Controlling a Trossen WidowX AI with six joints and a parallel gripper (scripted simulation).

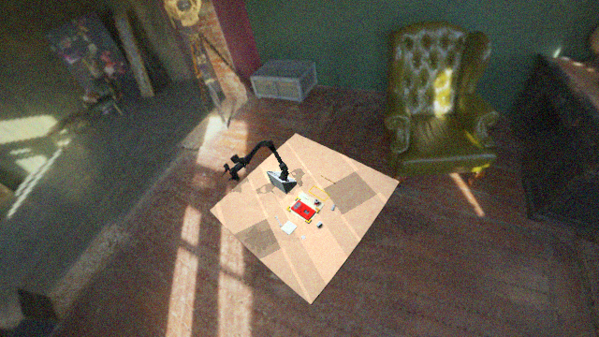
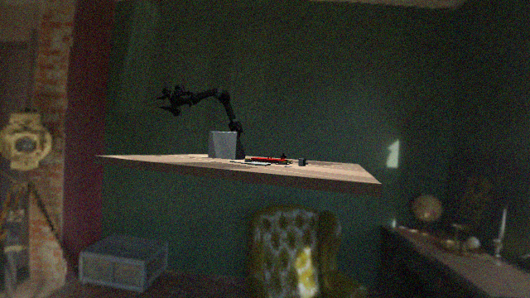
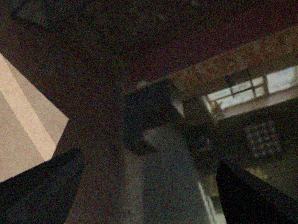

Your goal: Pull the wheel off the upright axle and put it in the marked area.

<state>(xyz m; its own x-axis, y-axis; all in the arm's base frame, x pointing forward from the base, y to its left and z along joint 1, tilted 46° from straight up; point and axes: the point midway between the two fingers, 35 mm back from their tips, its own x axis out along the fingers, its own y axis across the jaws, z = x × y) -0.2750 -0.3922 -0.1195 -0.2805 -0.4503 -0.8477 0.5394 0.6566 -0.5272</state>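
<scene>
The wheel is 640 mm ahead of my gripper tip, 450 mm to the left of it and 280 mm below it. From my gripper tip the other things lie so: grey plate 590 mm ahead, 340 mm to the left, 310 mm below; then white square tile 620 mm ahead, 120 mm to the left, 310 mm below; then grey spoked hub 640 mm ahead, 450 mm to the left, 280 mm below.
</scene>
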